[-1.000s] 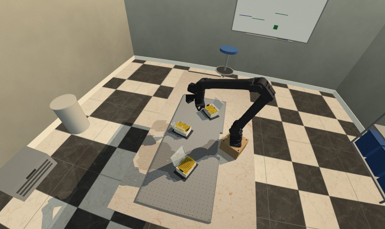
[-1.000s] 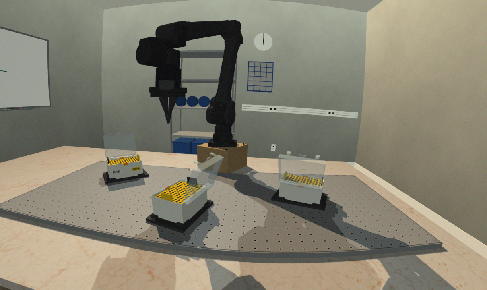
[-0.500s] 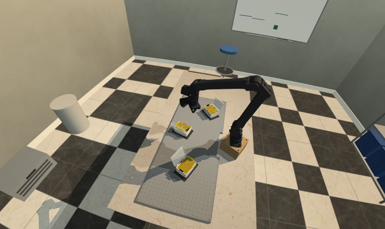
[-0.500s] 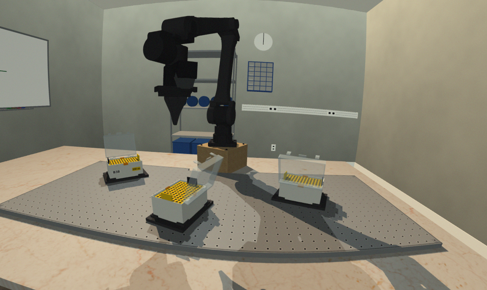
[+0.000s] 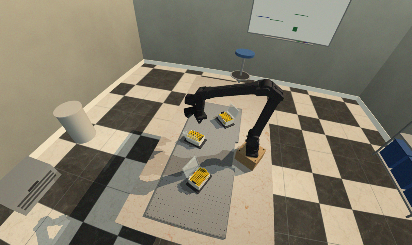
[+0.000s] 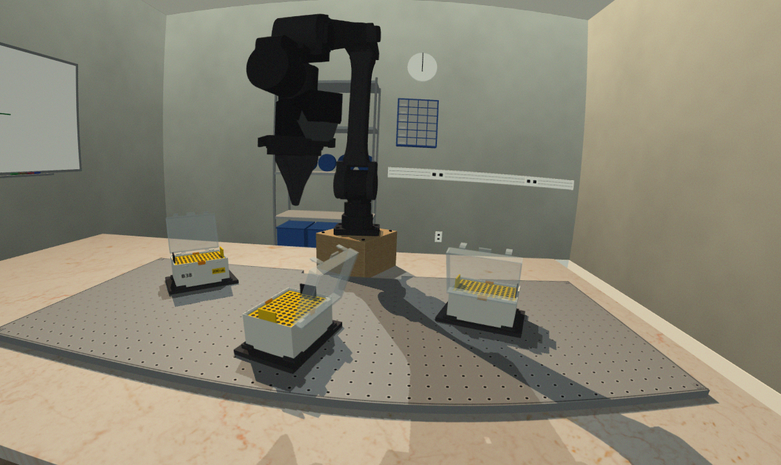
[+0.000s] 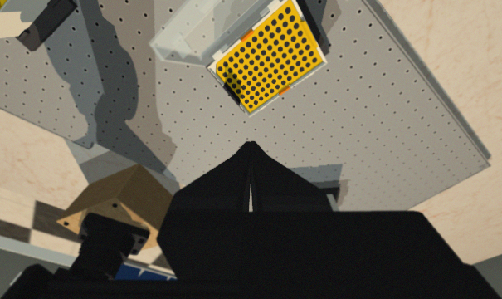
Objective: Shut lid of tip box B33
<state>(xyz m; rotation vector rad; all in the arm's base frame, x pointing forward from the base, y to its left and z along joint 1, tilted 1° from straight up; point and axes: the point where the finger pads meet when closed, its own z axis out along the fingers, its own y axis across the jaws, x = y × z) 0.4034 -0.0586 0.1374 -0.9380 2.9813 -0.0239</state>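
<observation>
Now: hand 50 mm short of the tip box lid, 50 mm to the right of it and 110 mm above it. Round my hand: tip box 190 mm behind, 300 mm to the right, 150 mm below.
</observation>
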